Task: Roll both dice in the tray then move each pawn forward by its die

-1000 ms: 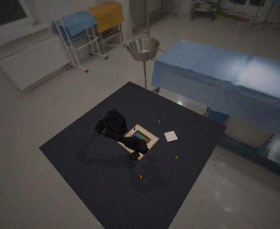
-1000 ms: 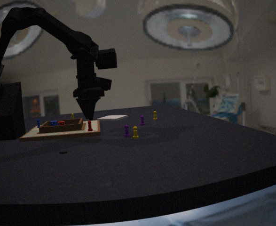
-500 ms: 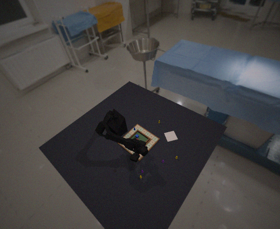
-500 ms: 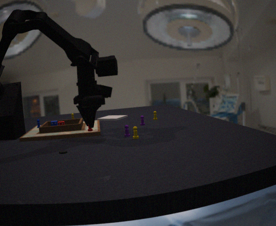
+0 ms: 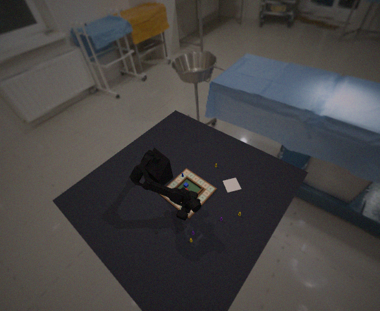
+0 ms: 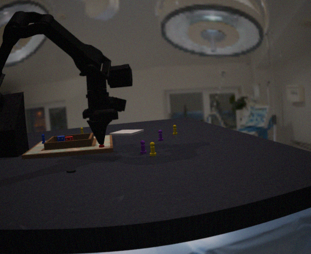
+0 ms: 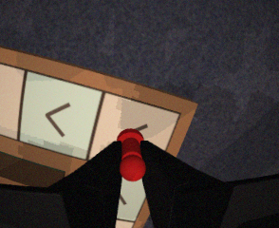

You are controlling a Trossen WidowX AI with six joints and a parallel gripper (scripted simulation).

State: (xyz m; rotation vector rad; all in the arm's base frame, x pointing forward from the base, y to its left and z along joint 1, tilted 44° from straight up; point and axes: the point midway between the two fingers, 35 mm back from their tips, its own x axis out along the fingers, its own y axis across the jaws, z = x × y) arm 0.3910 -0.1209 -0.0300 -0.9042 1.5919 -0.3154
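The blue pawn is 24 cm behind my gripper tip, 16 cm to the left of it and 1 cm above it. Round my gripper tip: green tray: 12 cm behind, 10 cm to the left, 1 cm below; red pawn: 1 cm above; small dark disc: 5 cm behind, 23 cm to the right, 2 cm below.
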